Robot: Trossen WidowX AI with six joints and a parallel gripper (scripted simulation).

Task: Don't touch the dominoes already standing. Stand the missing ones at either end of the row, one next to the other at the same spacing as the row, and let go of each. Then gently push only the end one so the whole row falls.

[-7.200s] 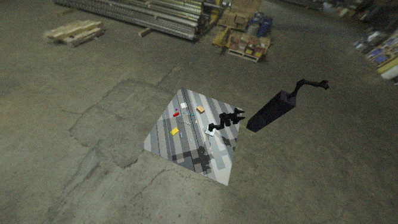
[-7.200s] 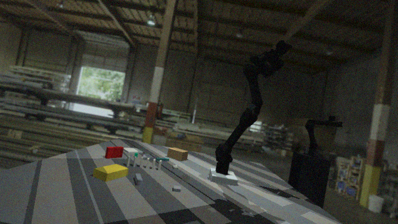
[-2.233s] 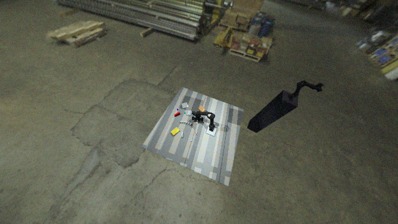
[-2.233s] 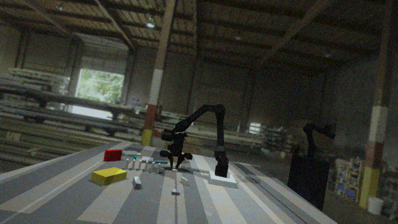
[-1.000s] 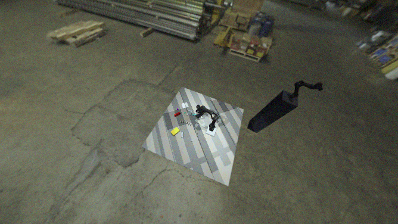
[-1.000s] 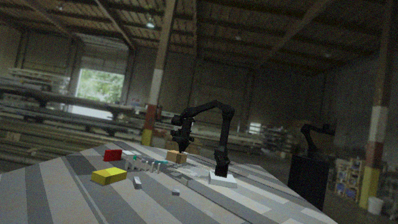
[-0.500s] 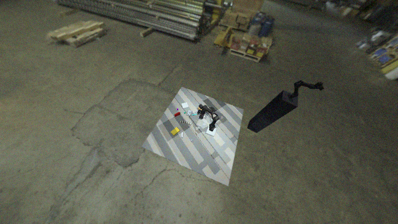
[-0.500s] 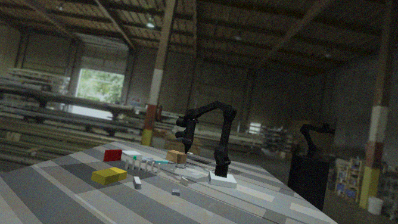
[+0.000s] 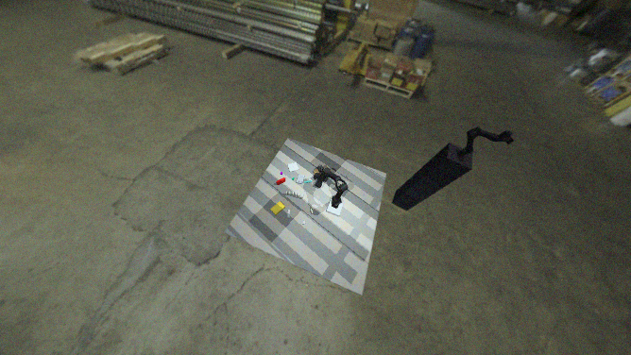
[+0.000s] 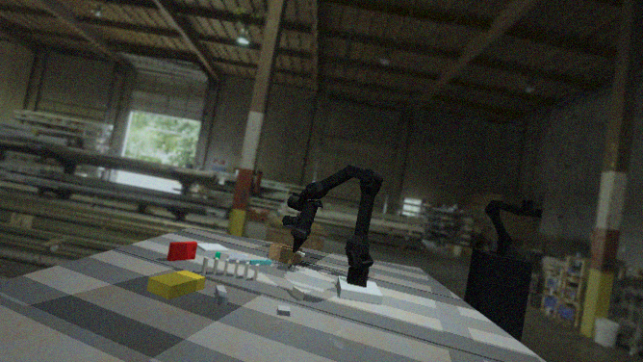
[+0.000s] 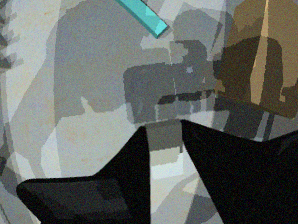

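Now: the teal bar 12 cm ahead of my gripper tip, 6 cm below it and 2 cm to the left of it. Also, from my gripper tip: green piece (28 cm ahead, 7 cm to the left, 6 cm below); then tan box (13 cm to the right, 6 cm ahead, 4 cm below); then grey flat plate (21 cm ahead, 6 cm below, 3 cm to the left).
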